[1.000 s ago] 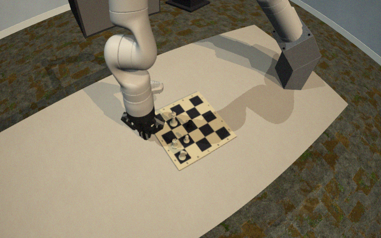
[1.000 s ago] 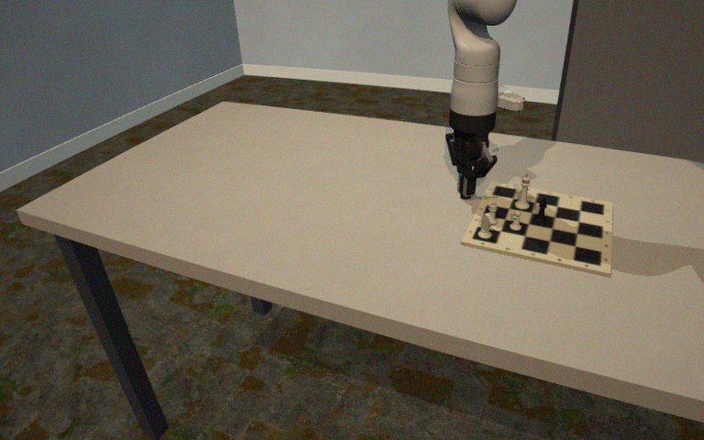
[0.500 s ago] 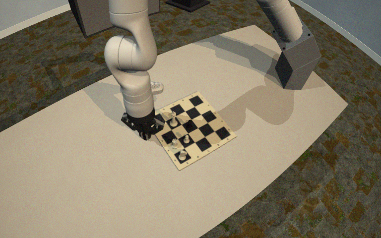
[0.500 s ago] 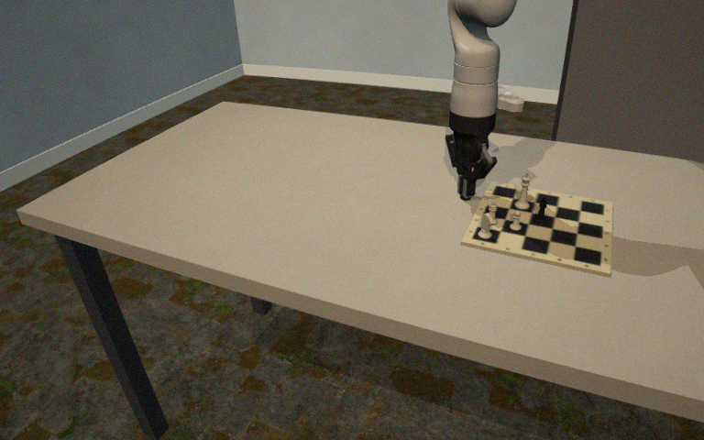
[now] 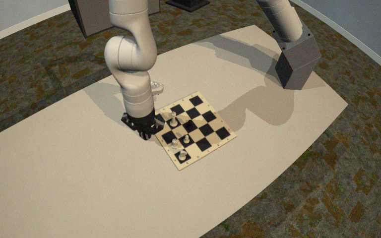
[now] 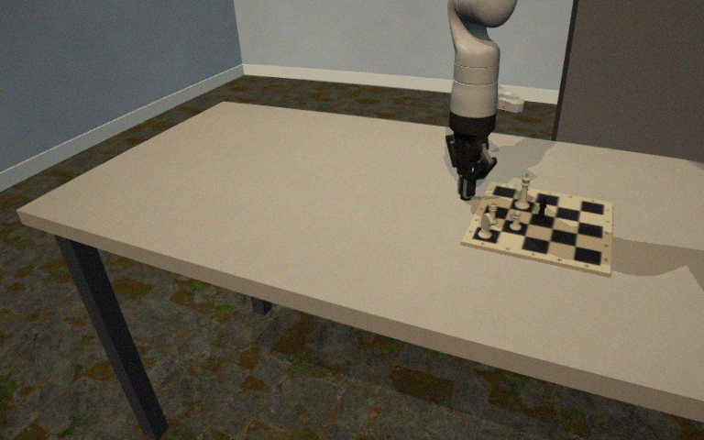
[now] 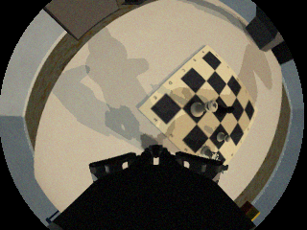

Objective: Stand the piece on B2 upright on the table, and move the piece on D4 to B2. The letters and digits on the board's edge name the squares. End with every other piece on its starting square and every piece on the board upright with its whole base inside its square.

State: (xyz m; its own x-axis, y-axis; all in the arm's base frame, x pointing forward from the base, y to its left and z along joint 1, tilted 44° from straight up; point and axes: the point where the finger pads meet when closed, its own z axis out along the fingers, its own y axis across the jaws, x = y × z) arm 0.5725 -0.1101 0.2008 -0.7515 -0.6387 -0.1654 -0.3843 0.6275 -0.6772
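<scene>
The black pawn is 1 cm below my hand. Round my hand: chessboard: 12 cm behind, 8 cm to the left, 2 cm below; then white king: 9 cm behind, 3 cm to the left, 1 cm above; then white pawn: 10 cm to the left, 7 cm behind, 1 cm below.
</scene>
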